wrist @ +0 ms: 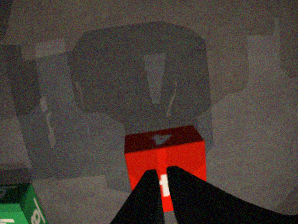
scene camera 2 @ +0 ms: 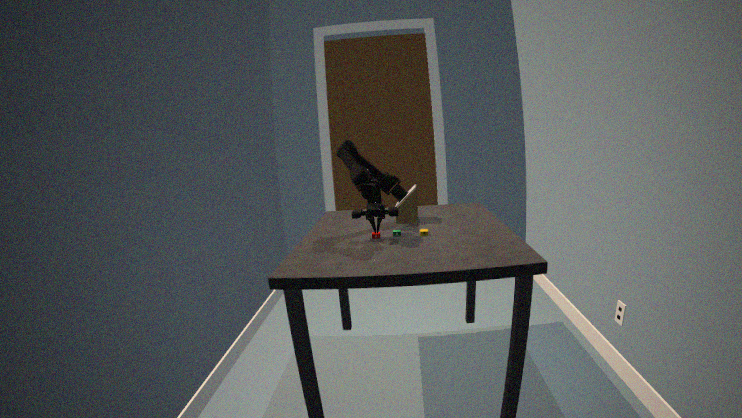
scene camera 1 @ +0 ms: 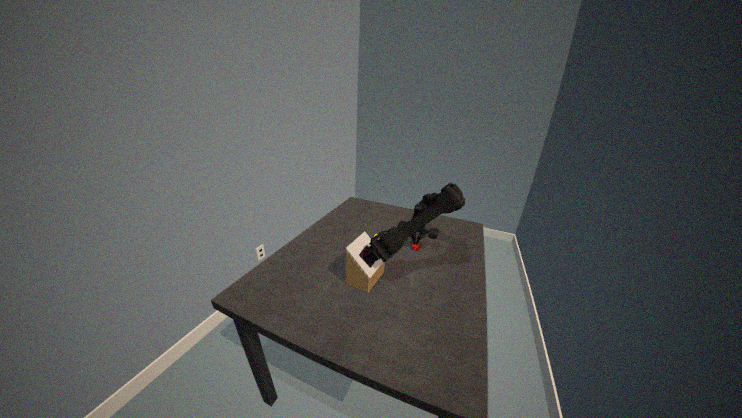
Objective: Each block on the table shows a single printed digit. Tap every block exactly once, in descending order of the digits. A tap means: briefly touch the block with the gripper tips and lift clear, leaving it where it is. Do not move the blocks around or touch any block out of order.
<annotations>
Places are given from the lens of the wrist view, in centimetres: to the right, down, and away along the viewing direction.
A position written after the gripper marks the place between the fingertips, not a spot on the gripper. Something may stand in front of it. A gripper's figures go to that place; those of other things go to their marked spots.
gripper point(wrist: 162, 177): 0, 3, 10
red block point(wrist: 183, 146): 1, 1, 10
</annotations>
